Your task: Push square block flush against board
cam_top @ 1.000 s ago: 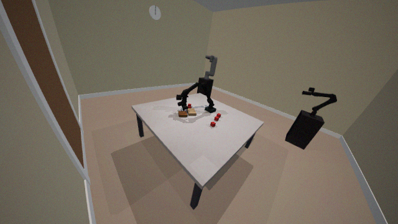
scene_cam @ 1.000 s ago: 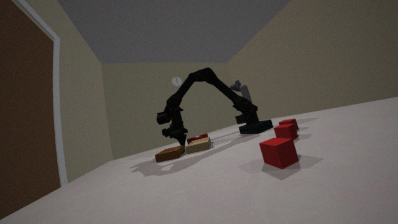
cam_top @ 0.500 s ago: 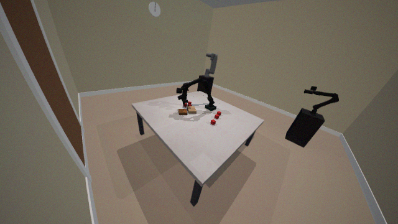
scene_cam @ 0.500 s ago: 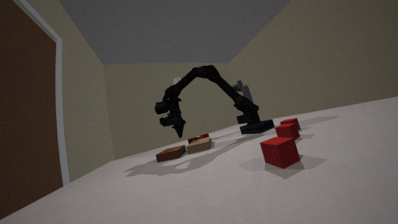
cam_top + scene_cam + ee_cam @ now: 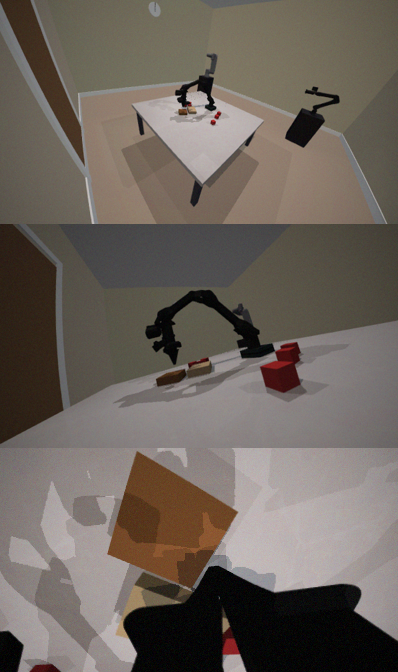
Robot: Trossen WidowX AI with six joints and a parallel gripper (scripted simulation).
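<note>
My gripper tip is now 30 mm short of the square block, 40 mm to the right of it and 50 mm above it. From my gripper tip the other things lie so: board (110 mm behind, 60 mm to the left, 50 mm below).
</note>
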